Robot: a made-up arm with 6 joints. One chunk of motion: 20 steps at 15 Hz.
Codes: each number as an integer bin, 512 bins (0 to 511) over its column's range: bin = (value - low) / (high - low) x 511, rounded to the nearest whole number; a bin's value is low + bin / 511 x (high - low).
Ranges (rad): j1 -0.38..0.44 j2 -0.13..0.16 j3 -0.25..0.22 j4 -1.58..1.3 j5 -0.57..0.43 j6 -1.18..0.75
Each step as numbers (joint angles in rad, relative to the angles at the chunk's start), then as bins.
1 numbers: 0.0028 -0.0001 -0.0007 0.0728 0.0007 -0.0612
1 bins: 239 229 271 293 292 296
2 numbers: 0.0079 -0.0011 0.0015 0.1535 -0.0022 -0.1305
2 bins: 242 227 273 308 290 278
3 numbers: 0.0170 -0.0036 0.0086 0.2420 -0.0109 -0.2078
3 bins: 247 223 281 323 286 257
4 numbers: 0.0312 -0.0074 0.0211 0.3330 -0.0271 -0.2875
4 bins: 256 216 295 339 277 236
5 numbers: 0.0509 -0.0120 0.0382 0.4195 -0.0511 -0.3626
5 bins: 269 208 313 355 265 216
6 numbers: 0.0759 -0.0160 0.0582 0.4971 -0.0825 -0.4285
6 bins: 284 201 335 369 249 199
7 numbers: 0.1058 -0.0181 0.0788 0.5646 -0.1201 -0.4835
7 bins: 303 197 357 381 230 184
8 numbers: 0.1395 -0.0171 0.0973 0.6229 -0.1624 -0.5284
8 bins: 324 199 378 391 208 173
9 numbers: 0.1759 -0.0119 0.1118 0.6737 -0.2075 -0.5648
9 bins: 346 208 393 400 185 163
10 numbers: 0.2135 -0.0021 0.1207 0.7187 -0.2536 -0.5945
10 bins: 370 225 403 408 162 155
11 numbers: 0.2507 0.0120 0.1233 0.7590 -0.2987 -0.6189
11 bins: 393 250 406 415 139 149
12 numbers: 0.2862 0.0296 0.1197 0.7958 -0.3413 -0.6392
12 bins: 415 281 402 422 117 143
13 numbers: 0.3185 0.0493 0.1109 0.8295 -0.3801 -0.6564
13 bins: 435 316 392 428 97 139
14 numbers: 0.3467 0.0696 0.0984 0.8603 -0.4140 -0.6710
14 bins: 453 352 379 433 80 135
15 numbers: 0.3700 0.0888 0.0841 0.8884 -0.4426 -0.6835
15 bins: 467 386 363 438 65 131
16 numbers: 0.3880 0.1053 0.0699 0.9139 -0.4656 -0.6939
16 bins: 479 415 348 442 53 129
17 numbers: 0.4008 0.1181 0.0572 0.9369 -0.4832 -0.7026
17 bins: 487 437 334 447 44 126
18 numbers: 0.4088 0.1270 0.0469 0.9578 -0.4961 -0.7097
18 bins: 492 453 323 450 38 125
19 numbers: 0.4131 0.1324 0.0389 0.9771 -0.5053 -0.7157
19 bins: 494 462 314 454 33 123
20 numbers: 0.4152 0.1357 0.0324 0.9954 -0.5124 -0.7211
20 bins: 496 468 307 457 29 122
